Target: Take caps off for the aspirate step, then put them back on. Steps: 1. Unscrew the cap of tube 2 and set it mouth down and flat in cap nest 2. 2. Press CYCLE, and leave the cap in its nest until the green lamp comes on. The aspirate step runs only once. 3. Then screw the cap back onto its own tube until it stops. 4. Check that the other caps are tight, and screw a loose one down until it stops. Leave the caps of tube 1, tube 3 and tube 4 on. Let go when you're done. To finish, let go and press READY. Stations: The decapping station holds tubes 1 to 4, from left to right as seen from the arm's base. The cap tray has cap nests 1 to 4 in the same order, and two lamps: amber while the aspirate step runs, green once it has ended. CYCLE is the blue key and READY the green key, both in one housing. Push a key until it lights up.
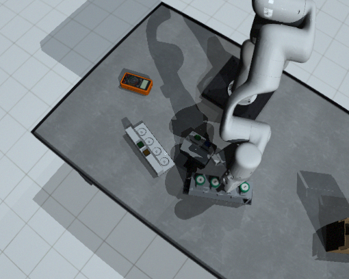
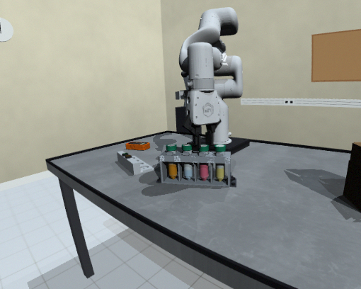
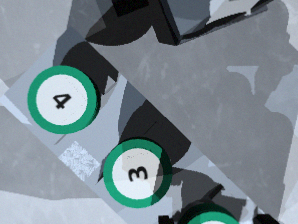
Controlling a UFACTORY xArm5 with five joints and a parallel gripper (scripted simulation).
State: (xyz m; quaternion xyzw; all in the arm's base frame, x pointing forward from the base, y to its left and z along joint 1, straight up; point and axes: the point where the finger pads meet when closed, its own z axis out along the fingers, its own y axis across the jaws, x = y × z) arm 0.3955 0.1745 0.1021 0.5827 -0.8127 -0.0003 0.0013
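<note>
The tube 2's threaded neck is 20 mm below my hand. From my hand the other things lie so: key housing 80 mm behind, 180 mm to the right, 90 mm below; then green key 100 mm behind, 200 mm to the right, 70 mm below; then blue key 100 mm behind, 160 mm to the right, 70 mm below.
</note>
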